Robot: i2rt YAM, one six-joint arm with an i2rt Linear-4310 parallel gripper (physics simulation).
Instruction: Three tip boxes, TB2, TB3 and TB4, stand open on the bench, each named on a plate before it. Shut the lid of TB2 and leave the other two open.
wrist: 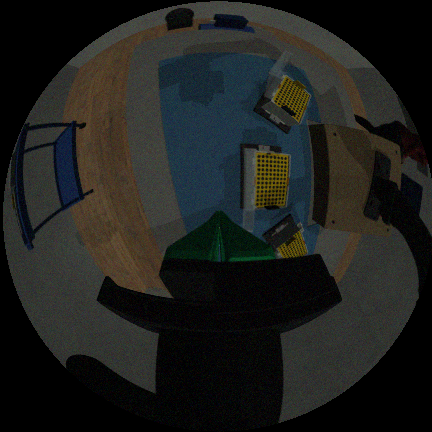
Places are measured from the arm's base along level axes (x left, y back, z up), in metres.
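Pixels of known places: gripper, fingertip midpoint: (218,216); arm's base at its link origin: (378,186).
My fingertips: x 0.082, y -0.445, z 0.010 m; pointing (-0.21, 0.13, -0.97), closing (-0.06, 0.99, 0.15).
For each thing: its middle in the pictures, then the offset to it from my fingertips. Level surfaces: height alone.
- middle box at the middle of its body: (273,181) dx -0.015, dy +0.130, dz -0.138 m
- third box at the middle of its body: (294,251) dx +0.175, dy +0.251, dz -0.138 m
- blue mat at its surface level: dz -0.203 m
Three tip boxes with yellow, hole-patterned racks are in the wrist view. One box (292,97) is at the upper right, with its clear lid (280,70) raised on its upper left side. The middle box (272,180) has a pale, translucent lid (248,177) standing along its left side. The third box (292,247) is at the lower right, partly hidden by the gripper; its lid's state is unclear. No name plate is readable, so I cannot tell which box is TB2. My green-fingered gripper (218,216) is shut and empty, below and left of the middle box in view.
The boxes stand on a blue mat (200,140) with a grey border, on a wooden table (100,175). A brown board-like block (345,180) is close to their right. A blue frame (65,165) is at the far left. Dark and blue objects are beyond the top edge.
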